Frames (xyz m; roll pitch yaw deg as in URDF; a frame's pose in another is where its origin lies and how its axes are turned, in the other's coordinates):
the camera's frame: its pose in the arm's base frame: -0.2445 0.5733 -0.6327 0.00 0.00 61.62
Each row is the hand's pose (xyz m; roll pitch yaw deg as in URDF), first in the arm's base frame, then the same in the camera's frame.
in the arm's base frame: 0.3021 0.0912 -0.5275 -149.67 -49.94 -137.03
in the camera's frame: -0.1644 -0.7101 0.1052 -149.67 -49.94 161.35
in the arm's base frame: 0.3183 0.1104 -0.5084 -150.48 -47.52 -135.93
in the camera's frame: -0.1398 -0.7152 0.1243 -150.48 -47.52 162.45
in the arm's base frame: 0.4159 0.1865 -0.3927 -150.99 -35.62 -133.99
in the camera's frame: -0.0264 -0.7649 0.2400 -150.99 -35.62 164.39
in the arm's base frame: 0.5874 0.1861 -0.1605 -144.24 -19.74 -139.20
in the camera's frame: 0.0548 -0.9160 0.4722 -144.24 -19.74 159.18
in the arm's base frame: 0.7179 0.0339 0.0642 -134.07 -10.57 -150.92
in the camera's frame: -0.0171 -1.1031 0.6969 -134.07 -10.57 147.46
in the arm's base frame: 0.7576 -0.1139 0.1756 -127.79 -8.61 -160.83
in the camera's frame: -0.1283 -1.2083 0.8083 -127.79 -8.61 137.55
